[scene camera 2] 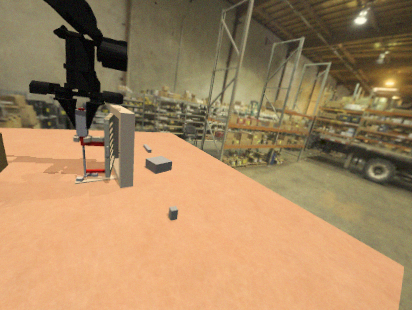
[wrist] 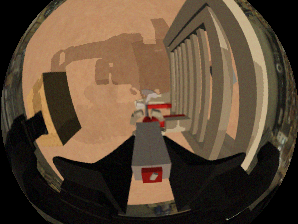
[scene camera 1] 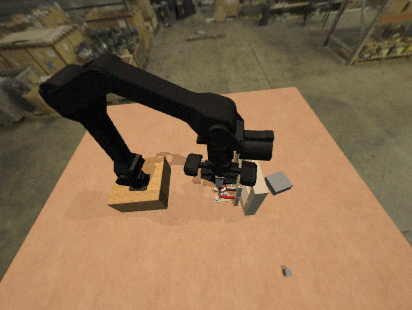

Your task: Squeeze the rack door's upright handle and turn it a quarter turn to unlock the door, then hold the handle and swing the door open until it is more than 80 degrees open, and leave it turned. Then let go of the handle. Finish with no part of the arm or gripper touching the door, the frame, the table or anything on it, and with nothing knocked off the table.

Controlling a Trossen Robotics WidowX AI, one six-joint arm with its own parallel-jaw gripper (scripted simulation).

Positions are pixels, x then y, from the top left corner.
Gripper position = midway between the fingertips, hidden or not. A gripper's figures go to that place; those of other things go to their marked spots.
The gripper [wrist: 148, 139] is 0.10 m from the lens. A rack [wrist: 208, 138] is 0.10 m from the lens.
